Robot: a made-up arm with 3 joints.
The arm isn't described. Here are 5 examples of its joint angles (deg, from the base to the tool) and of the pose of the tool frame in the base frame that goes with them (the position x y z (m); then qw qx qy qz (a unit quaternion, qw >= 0)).
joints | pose
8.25 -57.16 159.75 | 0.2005 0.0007 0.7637 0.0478 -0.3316 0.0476 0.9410
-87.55 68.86 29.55 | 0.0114 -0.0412 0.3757 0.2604 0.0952 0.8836 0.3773
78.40 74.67 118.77 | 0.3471 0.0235 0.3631 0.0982 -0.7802 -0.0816 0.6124
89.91 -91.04 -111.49 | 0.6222 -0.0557 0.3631 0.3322 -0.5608 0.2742 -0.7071
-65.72 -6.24 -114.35 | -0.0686 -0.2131 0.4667 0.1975 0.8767 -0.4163 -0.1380
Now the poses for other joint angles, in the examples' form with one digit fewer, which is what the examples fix.
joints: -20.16 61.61 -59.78
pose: 0.056 -0.062 0.554 0.158 0.429 -0.889 -0.010
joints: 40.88 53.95 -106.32
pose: 0.267 -0.013 0.600 0.543 0.531 -0.587 -0.281
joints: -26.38 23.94 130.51
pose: 0.079 -0.021 0.545 0.200 -0.893 -0.327 0.235
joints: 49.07 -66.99 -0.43
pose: 0.570 0.098 0.613 0.938 -0.123 0.320 0.046
